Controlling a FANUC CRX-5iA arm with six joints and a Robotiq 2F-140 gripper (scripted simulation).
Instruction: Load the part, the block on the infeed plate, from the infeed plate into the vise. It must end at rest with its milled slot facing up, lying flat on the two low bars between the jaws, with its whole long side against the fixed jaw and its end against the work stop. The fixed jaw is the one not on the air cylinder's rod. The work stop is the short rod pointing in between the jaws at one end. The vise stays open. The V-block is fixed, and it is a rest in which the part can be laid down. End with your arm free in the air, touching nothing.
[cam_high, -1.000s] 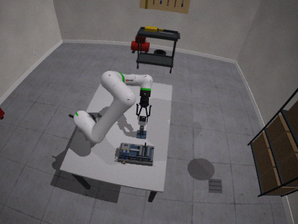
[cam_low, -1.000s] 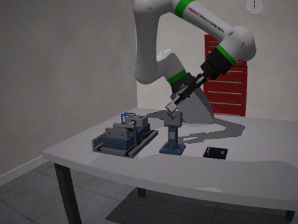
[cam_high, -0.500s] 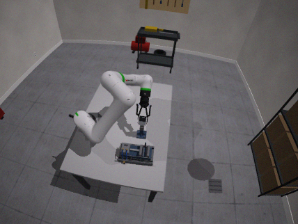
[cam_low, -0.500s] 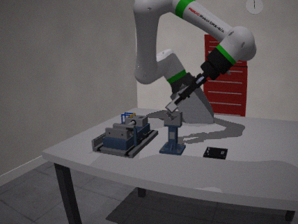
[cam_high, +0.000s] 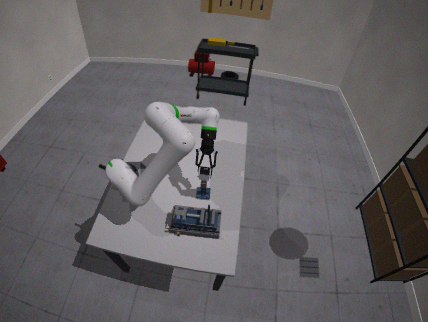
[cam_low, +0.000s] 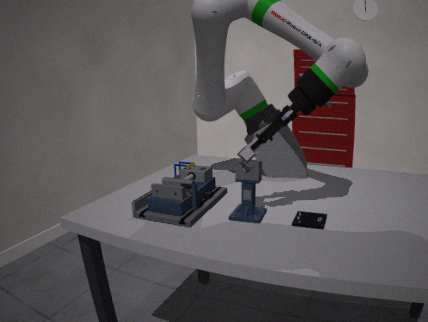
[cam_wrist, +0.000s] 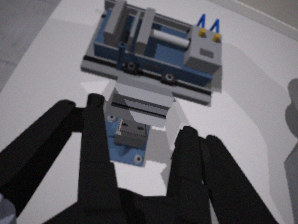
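Right now the part is 1 cm to the right of my hand and 1 cm below it. The rest, counted from my hand: air cylinder rod (23 cm to the right, 13 cm below); blue work stop (15 cm to the right, 14 cm below, 8 cm ahead); black infeed plate (20 cm below, 16 cm to the left, 3 cm behind).
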